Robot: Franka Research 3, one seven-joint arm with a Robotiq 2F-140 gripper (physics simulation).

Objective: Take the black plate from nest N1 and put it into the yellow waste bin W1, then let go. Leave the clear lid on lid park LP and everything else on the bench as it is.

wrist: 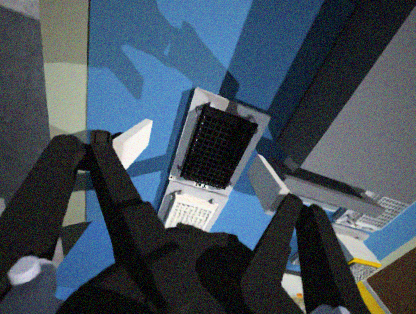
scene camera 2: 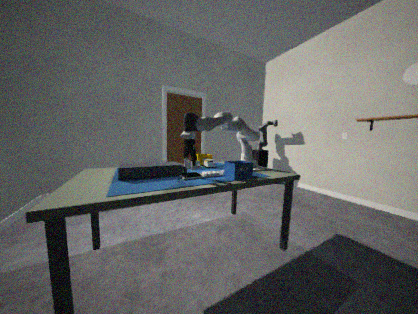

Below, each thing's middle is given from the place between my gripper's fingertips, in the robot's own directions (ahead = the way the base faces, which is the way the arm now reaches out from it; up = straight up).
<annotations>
The black plate (wrist: 220,139) is 6 cm below my hand, 3 cm to the right of it and 2 cm behind it. Round my hand: grey nest N1 (wrist: 201,96): 7 cm below, 3 cm to the right, 2 cm behind; white plate (wrist: 187,209): 19 cm behind, 6 cm below, 4 cm to the right; long black box (scene camera 2: 152,169): 22 cm ahead, 21 cm to the right, 3 cm below.
</annotations>
